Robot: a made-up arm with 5 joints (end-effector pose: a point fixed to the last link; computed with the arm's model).
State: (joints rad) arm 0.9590 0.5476 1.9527 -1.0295 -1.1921
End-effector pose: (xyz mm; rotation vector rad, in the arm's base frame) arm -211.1 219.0 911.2 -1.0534 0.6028 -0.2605
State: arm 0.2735 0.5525 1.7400 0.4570 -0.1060
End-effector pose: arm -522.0 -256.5 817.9 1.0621 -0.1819 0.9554
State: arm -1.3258 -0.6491 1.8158 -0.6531 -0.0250
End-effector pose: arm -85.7 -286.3 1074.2 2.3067 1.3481 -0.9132
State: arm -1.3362 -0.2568 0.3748 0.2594 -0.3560
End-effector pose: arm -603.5 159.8 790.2 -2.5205 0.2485 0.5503
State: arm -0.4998 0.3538 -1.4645 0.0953 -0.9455
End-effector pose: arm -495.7 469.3 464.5 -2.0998 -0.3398 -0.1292
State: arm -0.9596 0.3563 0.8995 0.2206 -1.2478
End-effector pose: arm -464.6 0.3 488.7 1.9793 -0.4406 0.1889
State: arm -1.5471 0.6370 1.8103 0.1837 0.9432
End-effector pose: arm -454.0 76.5 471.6 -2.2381 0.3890 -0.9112
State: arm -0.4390 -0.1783 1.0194 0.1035 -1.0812
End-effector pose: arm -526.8 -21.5 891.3 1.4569 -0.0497 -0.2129
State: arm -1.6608 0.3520 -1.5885 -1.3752 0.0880
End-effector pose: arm -89.9 327.9 1217.4 0.3722 -0.2232 -1.5719
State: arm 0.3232 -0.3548 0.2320 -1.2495 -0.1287
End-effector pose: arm -150.5 -50.6 621.0 2.3182 1.2314 -0.5826
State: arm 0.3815 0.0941 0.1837 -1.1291 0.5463
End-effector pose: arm -92.0 -162.1 582.3 2.5567 1.5263 -0.8401
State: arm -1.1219 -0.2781 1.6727 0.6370 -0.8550
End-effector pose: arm -612.0 -42.5 1021.3 1.6182 -0.4682 -0.2946
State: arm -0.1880 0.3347 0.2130 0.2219 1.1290
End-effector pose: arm -424.7 -74.2 372.4 -1.9830 -0.1623 -0.2369
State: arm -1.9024 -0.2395 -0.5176 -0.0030 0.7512
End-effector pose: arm -519.9 326.6 1090.5 0.0180 0.1410 0.1896
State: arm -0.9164 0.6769 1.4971 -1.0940 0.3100
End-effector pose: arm -76.8 -135.8 708.8 2.3585 1.1404 0.2123
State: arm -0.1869 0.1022 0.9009 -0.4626 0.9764
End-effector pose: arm -321.9 -166.1 735.2 -2.8213 -0.5597 0.4099
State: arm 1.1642 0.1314 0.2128 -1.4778 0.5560
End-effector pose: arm -3.1 -220.2 729.9 1.6821 1.1399 -1.4754
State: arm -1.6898 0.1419 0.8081 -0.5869 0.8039
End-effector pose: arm -264.2 147.6 546.8 -1.4394 -0.6590 -0.1773
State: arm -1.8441 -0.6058 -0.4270 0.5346 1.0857
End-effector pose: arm -534.9 53.9 1316.2 0.1317 0.8784 0.7175
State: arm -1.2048 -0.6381 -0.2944 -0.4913 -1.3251
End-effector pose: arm -422.7 285.9 877.3 -2.9305 -0.2625 0.2151
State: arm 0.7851 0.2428 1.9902 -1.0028 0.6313
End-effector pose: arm -198.0 256.9 967.2 0.8913 0.0120 -0.8309
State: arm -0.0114 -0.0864 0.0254 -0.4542 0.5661
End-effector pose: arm -367.0 -40.7 500.4 -2.5400 -0.4738 0.2132
